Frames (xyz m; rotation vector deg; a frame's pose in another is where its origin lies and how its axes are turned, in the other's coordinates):
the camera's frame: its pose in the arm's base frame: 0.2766 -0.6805 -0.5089 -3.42 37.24 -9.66
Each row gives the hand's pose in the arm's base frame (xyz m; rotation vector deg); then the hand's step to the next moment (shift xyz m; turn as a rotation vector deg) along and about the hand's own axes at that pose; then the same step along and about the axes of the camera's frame.
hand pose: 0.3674 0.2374 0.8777 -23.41 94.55 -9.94
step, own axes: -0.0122 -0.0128 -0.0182 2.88 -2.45 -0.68
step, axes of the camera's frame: -0.0208 -0.0135 0.0053 1.25 -3.22 -1.68
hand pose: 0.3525 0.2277 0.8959 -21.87 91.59 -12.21
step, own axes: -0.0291 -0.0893 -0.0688 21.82 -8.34 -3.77
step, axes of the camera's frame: -0.0696 -0.0919 0.0161 10.27 -14.52 -15.61
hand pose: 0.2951 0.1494 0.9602 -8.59 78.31 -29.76
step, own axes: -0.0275 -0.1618 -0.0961 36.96 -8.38 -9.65
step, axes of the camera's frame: -0.1295 -0.1361 -0.0298 16.93 -18.89 -29.76
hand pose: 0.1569 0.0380 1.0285 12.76 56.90 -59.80
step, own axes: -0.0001 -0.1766 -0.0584 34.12 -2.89 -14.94
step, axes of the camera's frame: -0.1373 -0.0835 -0.0937 17.74 -10.89 -31.02
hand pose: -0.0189 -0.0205 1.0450 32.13 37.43 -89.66
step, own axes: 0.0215 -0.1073 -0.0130 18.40 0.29 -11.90
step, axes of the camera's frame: -0.0761 -0.0142 -0.0784 12.22 -2.78 -17.98
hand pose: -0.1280 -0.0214 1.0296 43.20 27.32 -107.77
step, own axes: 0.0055 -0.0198 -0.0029 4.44 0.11 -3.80
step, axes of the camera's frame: -0.0122 0.0043 -0.0162 3.49 0.00 -4.69
